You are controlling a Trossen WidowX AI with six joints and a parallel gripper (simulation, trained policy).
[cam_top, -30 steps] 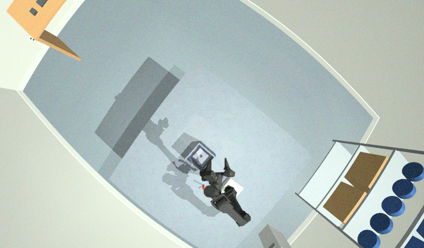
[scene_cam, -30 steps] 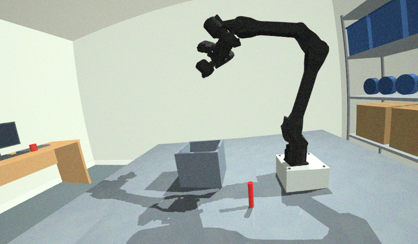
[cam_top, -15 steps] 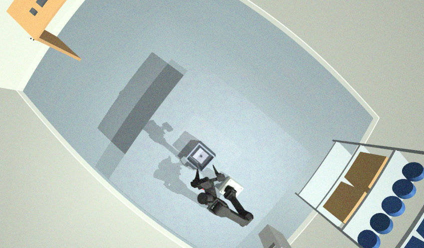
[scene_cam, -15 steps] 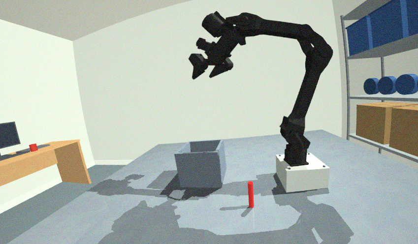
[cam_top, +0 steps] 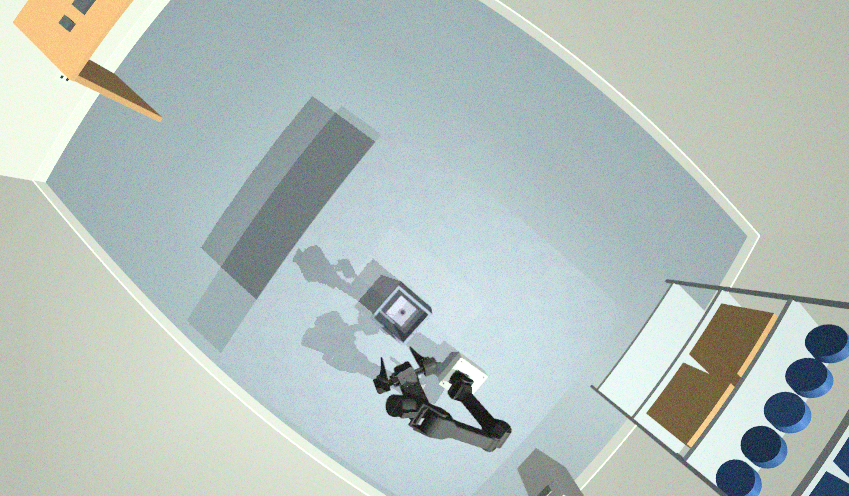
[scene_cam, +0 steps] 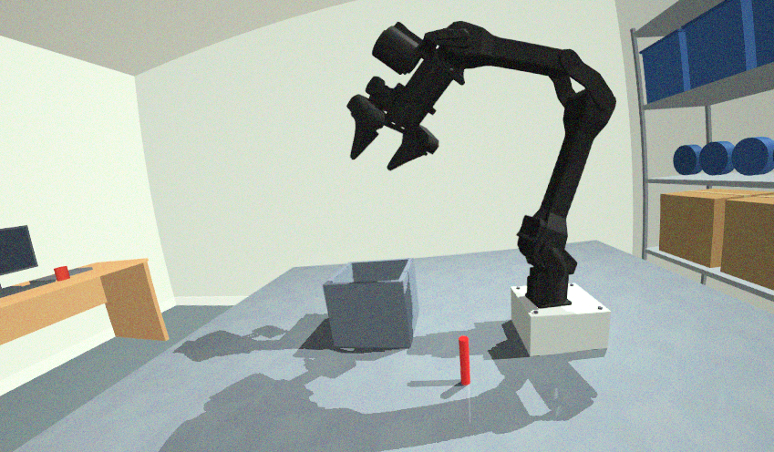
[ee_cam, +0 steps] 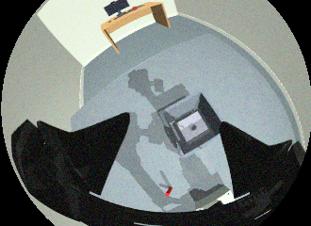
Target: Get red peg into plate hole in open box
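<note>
The red peg lies 11 cm behind my gripper tip, 15 cm to the left of it and 31 cm below it. From my gripper tip the other things lie so: pale plate 3 cm ahead, 6 cm to the right, 31 cm below.
</note>
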